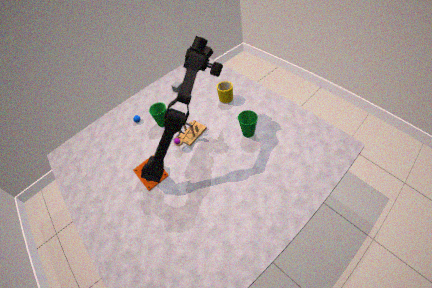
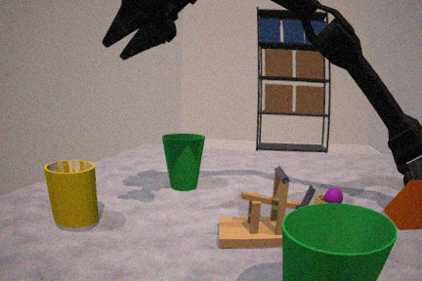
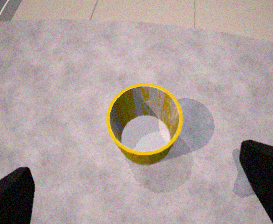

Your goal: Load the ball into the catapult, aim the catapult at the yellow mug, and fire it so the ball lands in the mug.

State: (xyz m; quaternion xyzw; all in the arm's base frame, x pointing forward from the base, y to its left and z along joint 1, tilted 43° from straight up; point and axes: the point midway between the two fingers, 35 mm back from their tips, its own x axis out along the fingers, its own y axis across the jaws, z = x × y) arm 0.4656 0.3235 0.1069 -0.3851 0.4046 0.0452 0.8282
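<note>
Now: the purple ball 32 cm behind my gripper tip, 21 cm below it and 11 cm to the right of it. Round my gripper tip: catapult upright frame 23 cm behind, 19 cm below, 8 cm to the right; wooden catapult 25 cm behind, 22 cm below, 7 cm to the right; yellow mug 25 cm below, 8 cm ahead, 2 cm to the left.
</note>
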